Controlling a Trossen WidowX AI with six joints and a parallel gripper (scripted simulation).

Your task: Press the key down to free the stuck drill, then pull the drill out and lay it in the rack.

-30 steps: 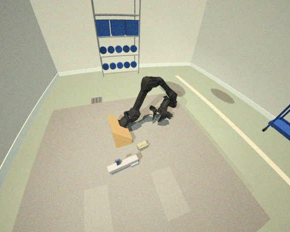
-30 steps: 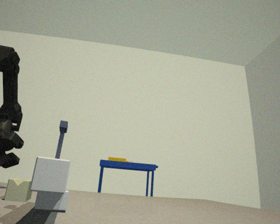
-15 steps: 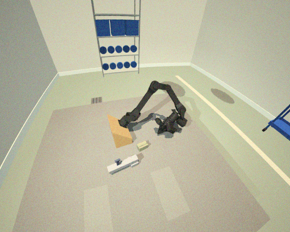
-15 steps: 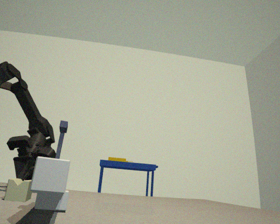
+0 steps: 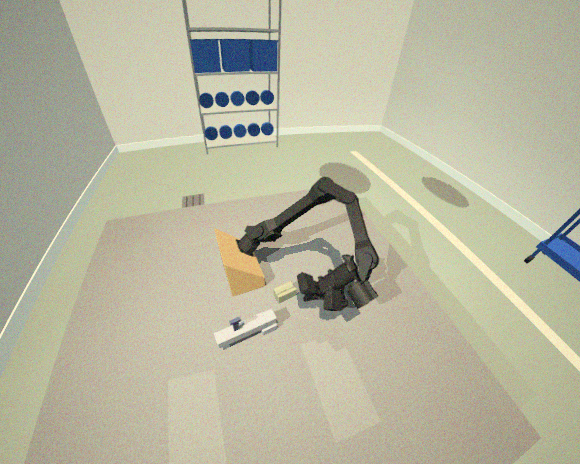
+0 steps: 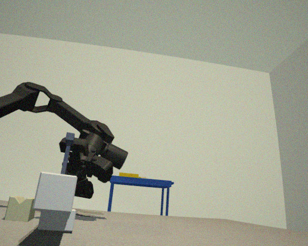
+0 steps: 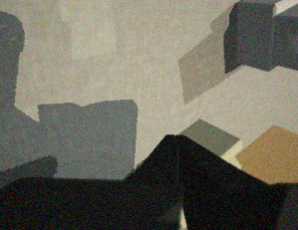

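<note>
Now: gripper tip 20 mm short of the drill, 230 mm to the left of it and 50 mm below it. The rest, counted from my gripper tip: housing: 20 mm ahead, 200 mm to the right; rack block: 70 mm behind, 40 mm to the right, 30 mm below.
</note>
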